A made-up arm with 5 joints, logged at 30 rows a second.
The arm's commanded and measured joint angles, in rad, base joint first. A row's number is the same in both.
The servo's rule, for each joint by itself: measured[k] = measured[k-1] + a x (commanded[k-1-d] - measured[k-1]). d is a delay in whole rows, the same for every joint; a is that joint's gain. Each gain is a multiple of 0.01, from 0.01 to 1. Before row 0 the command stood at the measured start. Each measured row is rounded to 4 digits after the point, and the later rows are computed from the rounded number. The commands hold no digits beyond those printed.
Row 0, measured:
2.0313 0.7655 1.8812 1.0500 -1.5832
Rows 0 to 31, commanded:
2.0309 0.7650 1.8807 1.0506 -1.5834
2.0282 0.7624 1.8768 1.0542 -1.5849
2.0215 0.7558 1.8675 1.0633 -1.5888
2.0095 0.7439 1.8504 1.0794 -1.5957
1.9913 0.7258 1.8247 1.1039 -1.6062
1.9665 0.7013 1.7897 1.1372 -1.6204
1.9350 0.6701 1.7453 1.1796 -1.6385
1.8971 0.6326 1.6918 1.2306 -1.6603
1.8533 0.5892 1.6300 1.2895 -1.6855
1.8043 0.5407 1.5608 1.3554 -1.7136
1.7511 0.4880 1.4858 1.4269 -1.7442
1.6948 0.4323 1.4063 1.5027 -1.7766
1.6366 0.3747 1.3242 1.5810 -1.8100
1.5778 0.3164 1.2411 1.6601 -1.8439
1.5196 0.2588 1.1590 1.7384 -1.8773
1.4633 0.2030 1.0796 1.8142 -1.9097
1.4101 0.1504 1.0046 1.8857 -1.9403
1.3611 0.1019 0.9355 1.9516 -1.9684
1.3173 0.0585 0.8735 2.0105 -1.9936
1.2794 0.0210 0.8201 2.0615 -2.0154
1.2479 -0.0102 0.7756 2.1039 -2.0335
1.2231 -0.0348 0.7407 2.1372 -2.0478
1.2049 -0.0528 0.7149 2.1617 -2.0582
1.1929 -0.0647 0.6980 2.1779 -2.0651
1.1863 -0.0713 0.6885 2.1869 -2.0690
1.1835 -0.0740 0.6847 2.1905 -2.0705
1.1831 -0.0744 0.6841 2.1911 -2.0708
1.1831 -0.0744 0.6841 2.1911 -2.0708
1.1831 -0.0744 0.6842 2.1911 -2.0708
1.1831 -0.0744 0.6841 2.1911 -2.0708
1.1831 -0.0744 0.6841 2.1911 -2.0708
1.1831 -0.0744 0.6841 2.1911 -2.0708
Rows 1 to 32, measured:
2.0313 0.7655 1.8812 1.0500 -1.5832
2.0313 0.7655 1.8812 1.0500 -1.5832
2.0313 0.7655 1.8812 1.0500 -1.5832
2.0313 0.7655 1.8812 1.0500 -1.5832
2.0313 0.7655 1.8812 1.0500 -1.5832
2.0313 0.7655 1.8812 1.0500 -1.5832
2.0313 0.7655 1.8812 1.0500 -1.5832
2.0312 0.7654 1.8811 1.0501 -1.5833
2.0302 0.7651 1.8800 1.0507 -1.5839
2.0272 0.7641 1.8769 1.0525 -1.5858
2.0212 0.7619 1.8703 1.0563 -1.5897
2.0110 0.7579 1.8589 1.0630 -1.5961
1.9959 0.7517 1.8416 1.0734 -1.6056
1.9752 0.7427 1.8175 1.0883 -1.6184
1.9486 0.7306 1.7861 1.1082 -1.6347
1.9162 0.7150 1.7471 1.1336 -1.6545
1.8782 0.6958 1.7005 1.1647 -1.6775
1.8350 0.6729 1.6468 1.2014 -1.7035
1.7873 0.6464 1.5867 1.2436 -1.7320
1.7361 0.6165 1.5211 1.2908 -1.7624
1.6823 0.5835 1.4511 1.3425 -1.7942
1.6270 0.5478 1.3781 1.3979 -1.8266
1.5713 0.5099 1.3035 1.4562 -1.8590
1.5165 0.4704 1.2288 1.5163 -1.8907
1.4637 0.4299 1.1555 1.5772 -1.9210
1.4139 0.3890 1.0850 1.6379 -1.9493
1.3682 0.3485 1.0188 1.6972 -1.9751
1.3273 0.3090 0.9580 1.7541 -1.9979
1.2919 0.2712 0.9037 1.8077 -2.0174
1.2623 0.2356 0.8565 1.8573 -2.0333
1.2387 0.2026 0.8169 1.9022 -2.0457
1.2209 0.1725 0.7848 1.9421 -2.0548
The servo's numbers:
d 7
a 0.34 0.11 0.25 0.14 0.39

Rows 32 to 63, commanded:
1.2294 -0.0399 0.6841 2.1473 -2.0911
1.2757 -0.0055 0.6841 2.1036 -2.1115
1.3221 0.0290 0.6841 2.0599 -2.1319
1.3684 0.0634 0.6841 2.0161 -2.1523
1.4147 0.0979 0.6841 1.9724 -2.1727
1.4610 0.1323 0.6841 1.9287 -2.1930
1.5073 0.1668 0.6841 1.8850 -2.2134
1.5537 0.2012 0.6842 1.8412 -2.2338
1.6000 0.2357 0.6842 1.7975 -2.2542
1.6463 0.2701 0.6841 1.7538 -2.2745
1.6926 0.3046 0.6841 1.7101 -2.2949
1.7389 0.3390 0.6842 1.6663 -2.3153
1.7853 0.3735 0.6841 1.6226 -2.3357
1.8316 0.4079 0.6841 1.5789 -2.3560
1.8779 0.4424 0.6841 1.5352 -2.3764
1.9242 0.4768 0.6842 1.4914 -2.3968
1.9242 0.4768 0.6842 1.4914 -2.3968
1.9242 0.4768 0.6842 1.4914 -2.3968
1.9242 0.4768 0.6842 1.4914 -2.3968
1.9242 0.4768 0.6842 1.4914 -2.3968
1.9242 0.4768 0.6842 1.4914 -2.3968
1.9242 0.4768 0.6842 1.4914 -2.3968
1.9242 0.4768 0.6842 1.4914 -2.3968
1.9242 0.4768 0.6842 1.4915 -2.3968
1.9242 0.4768 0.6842 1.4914 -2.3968
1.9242 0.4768 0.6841 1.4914 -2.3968
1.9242 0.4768 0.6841 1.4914 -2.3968
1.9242 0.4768 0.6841 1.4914 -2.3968
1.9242 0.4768 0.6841 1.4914 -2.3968
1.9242 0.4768 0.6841 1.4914 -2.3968
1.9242 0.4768 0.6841 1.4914 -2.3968
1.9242 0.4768 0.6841 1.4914 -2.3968
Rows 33 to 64, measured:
1.2082 0.1454 0.7598 1.9769 -2.0609
1.1997 0.1212 0.7409 2.0069 -2.0648
1.1941 0.0997 0.7267 2.0327 -2.0671
1.1904 0.0805 0.7161 2.0549 -2.0685
1.1879 0.0635 0.7081 2.0740 -2.0694
1.1863 0.0483 0.7021 2.0904 -2.0699
1.1852 0.0348 0.6976 2.1045 -2.0703
1.2002 0.0266 0.6942 2.1105 -2.0784
1.2259 0.0231 0.6917 2.1095 -2.0913
1.2586 0.0237 0.6898 2.1026 -2.1071
1.2959 0.0281 0.6884 2.0905 -2.1247
1.3363 0.0358 0.6873 2.0740 -2.1434
1.3787 0.0464 0.6865 2.0537 -2.1627
1.4224 0.0596 0.6859 2.0301 -2.1825
1.4670 0.0752 0.6855 2.0037 -2.2025
1.5122 0.0929 0.6852 1.9748 -2.2227
1.5578 0.1124 0.6849 1.9439 -2.2429
1.6036 0.1335 0.6847 1.9112 -2.2632
1.6496 0.1561 0.6846 1.8769 -2.2835
1.6957 0.1800 0.6845 1.8413 -2.3039
1.7419 0.2051 0.6844 1.8046 -2.3242
1.7881 0.2312 0.6843 1.7669 -2.3446
1.8344 0.2582 0.6843 1.7283 -2.3650
1.8649 0.2822 0.6843 1.6951 -2.3774
1.8851 0.3036 0.6843 1.6666 -2.3850
1.8984 0.3227 0.6843 1.6421 -2.3896
1.9072 0.3397 0.6843 1.6210 -2.3924
1.9130 0.3548 0.6843 1.6029 -2.3941
1.9168 0.3682 0.6843 1.5873 -2.3952
1.9193 0.3801 0.6843 1.5739 -2.3958
1.9210 0.3907 0.6843 1.5624 -2.3962
1.9221 0.4002 0.6843 1.5525 -2.3964

